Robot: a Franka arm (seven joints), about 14 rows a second.
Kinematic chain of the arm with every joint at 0, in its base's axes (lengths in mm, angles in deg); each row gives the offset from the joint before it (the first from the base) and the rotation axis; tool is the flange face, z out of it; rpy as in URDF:
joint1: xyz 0 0 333 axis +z
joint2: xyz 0 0 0 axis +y
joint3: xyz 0 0 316 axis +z
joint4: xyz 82.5 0 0 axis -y
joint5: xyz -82.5 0 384 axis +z
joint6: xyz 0 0 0 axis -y
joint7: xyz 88 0 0 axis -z
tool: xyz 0 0 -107 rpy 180 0 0
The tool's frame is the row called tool.
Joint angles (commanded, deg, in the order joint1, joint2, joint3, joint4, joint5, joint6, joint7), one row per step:
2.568, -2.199, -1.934, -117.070, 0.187, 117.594, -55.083
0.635, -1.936, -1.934, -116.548, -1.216, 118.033, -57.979
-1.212, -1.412, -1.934, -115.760, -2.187, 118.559, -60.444
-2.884, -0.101, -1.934, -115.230, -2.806, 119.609, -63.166
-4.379, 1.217, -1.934, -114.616, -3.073, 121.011, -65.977
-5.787, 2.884, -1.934, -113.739, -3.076, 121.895, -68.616
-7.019, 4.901, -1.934, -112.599, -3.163, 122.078, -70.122
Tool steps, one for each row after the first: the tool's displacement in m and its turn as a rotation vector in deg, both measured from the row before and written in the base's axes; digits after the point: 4 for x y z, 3 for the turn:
0.0030, -0.0198, 0.0026, -1.440, -0.671, 1.549
0.0039, -0.0188, 0.0024, -1.087, -0.687, 1.027
0.0053, -0.0170, -0.0065, -0.804, -0.111, 1.340
0.0058, -0.0153, -0.0055, -0.546, -0.521, 1.484
0.0061, -0.0147, -0.0078, -0.274, 0.064, 1.263
0.0062, -0.0134, -0.0106, -0.157, 0.797, 0.318

